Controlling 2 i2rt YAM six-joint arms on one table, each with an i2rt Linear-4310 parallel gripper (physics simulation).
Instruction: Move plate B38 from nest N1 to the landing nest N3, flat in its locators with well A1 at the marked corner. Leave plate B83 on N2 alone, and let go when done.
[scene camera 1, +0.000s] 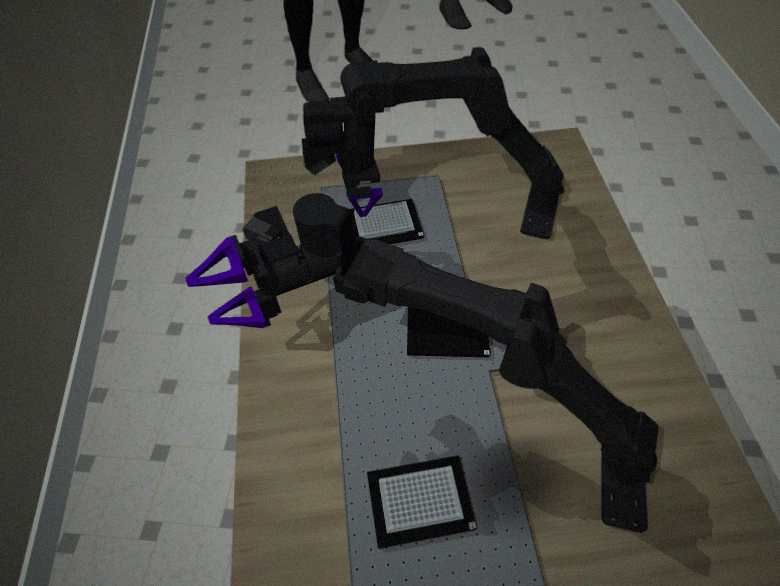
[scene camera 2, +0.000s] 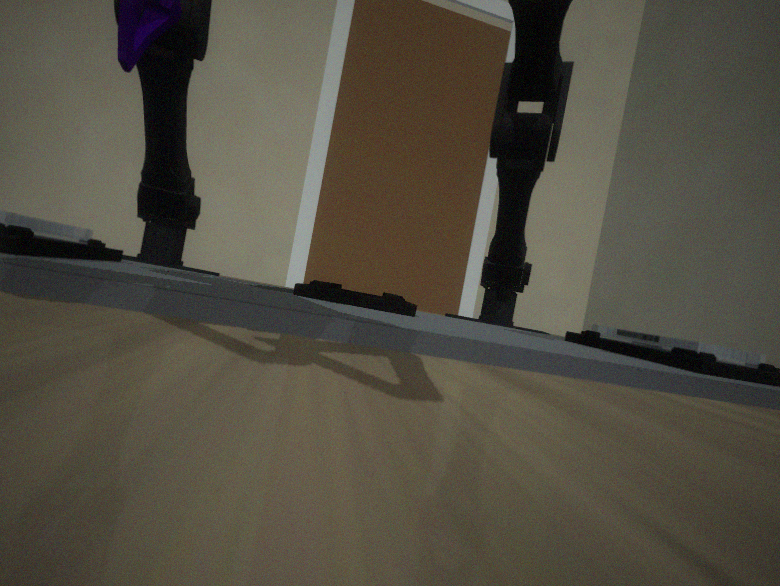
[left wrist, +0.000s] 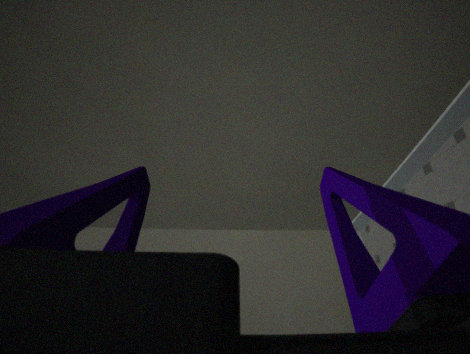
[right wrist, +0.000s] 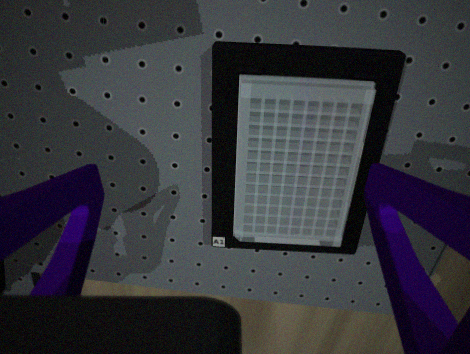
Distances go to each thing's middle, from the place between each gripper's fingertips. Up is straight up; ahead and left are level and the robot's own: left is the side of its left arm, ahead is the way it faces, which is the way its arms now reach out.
Right now my right hand is 80 mm past the black nest (scene camera 2: 703, 363), 580 mm to the right of it and 130 mm above it.
I see my left gripper 300 mm past the black nest, 200 mm to the right of it and 340 mm above it.
